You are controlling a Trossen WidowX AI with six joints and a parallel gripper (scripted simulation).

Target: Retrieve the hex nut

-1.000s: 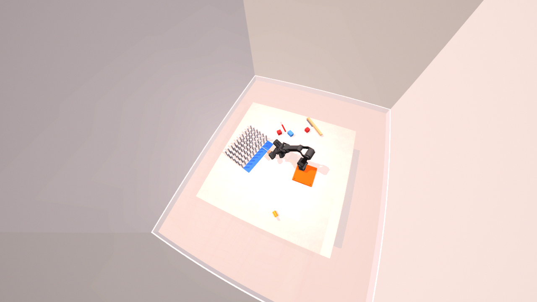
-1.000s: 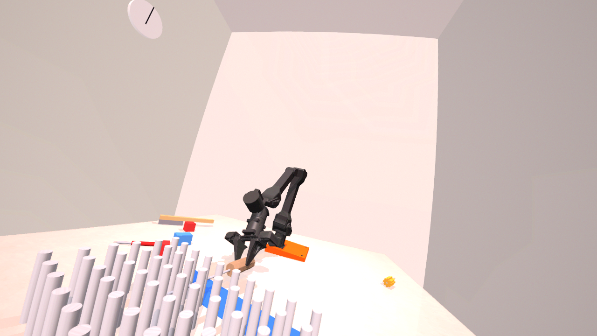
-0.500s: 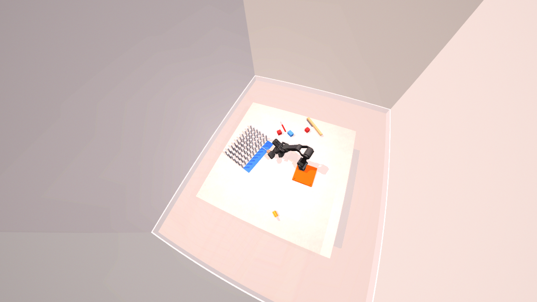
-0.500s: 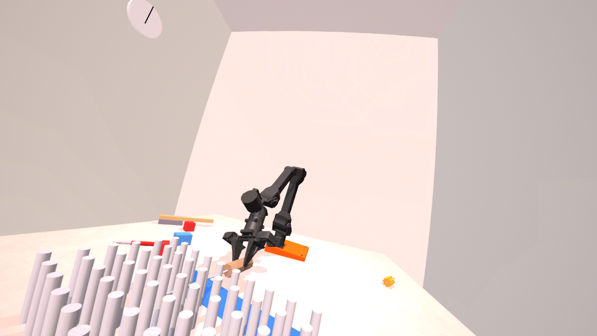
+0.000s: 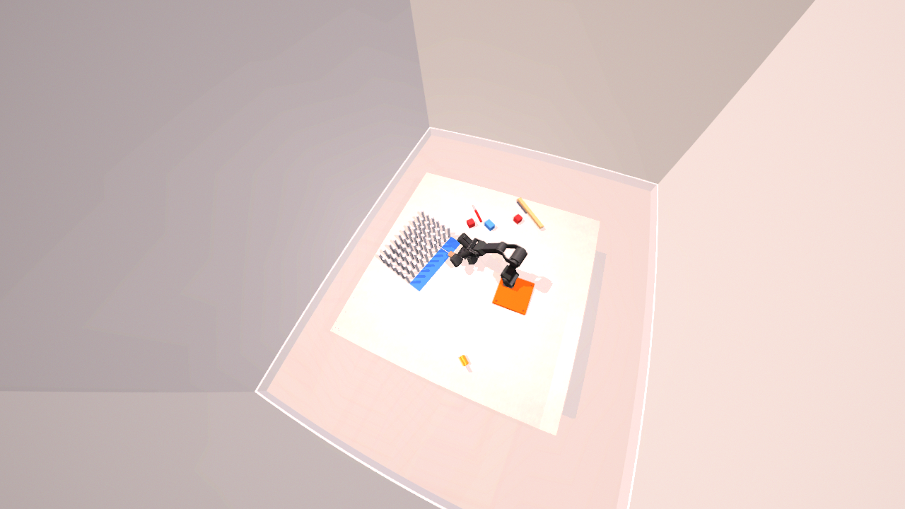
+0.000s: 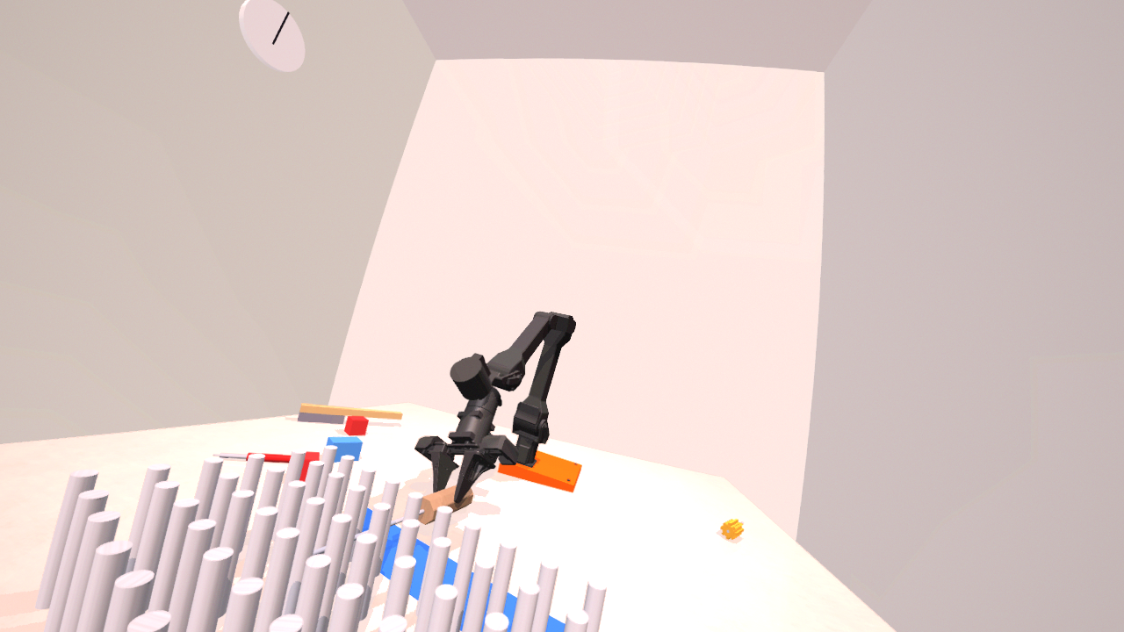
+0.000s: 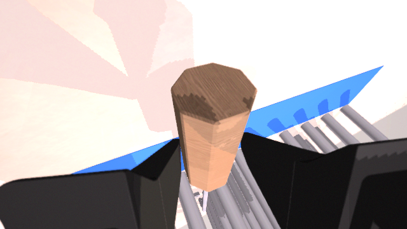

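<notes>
Right now my gripper tip is 11 cm short of the blue taped strip, 6 cm to the right of it and 4 cm above it. The rest, counted from my gripper tip: blue block 13 cm behind, 30 cm to the right, 2 cm below; then red-handled tool 39 cm to the right, 3 cm below; then hook tool 10 cm ahead, 3 cm to the right, 1 cm below.
</notes>
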